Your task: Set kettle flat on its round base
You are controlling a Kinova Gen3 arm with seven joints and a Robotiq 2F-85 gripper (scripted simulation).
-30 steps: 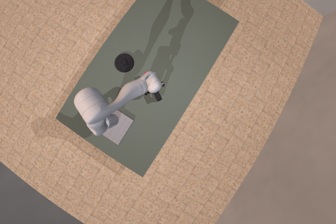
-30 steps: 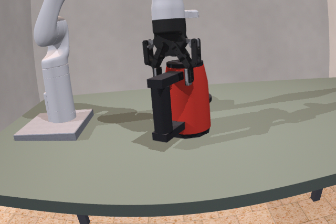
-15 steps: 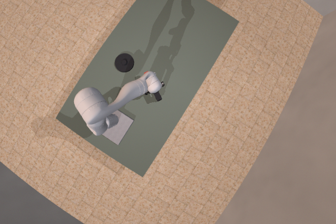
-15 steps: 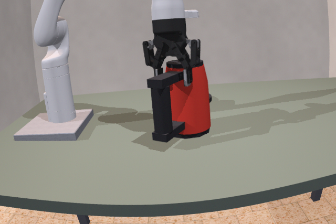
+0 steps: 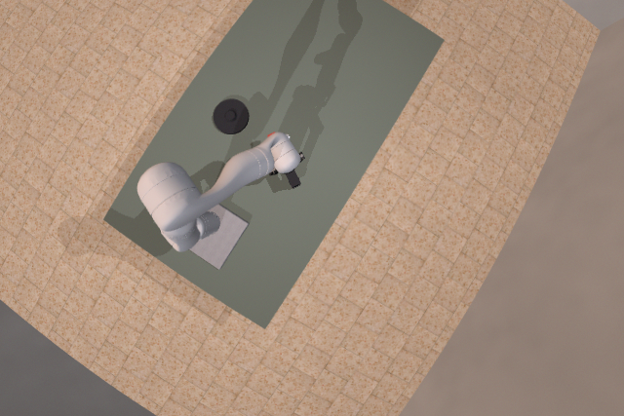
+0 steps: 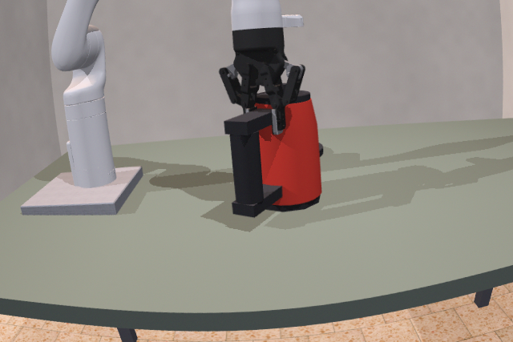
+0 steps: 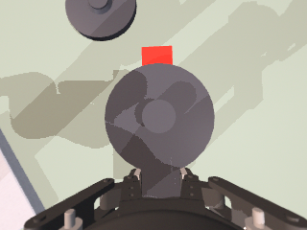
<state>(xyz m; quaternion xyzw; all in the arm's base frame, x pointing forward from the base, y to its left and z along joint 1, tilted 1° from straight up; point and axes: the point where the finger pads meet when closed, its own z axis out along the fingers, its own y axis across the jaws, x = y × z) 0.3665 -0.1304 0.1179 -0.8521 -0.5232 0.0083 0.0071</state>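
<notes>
Right now the red kettle is 1 cm ahead of my hand, 2 cm to the left of it and 5 cm below it. Round my hand: black round base 4 cm ahead, 33 cm to the left, 13 cm below.
</notes>
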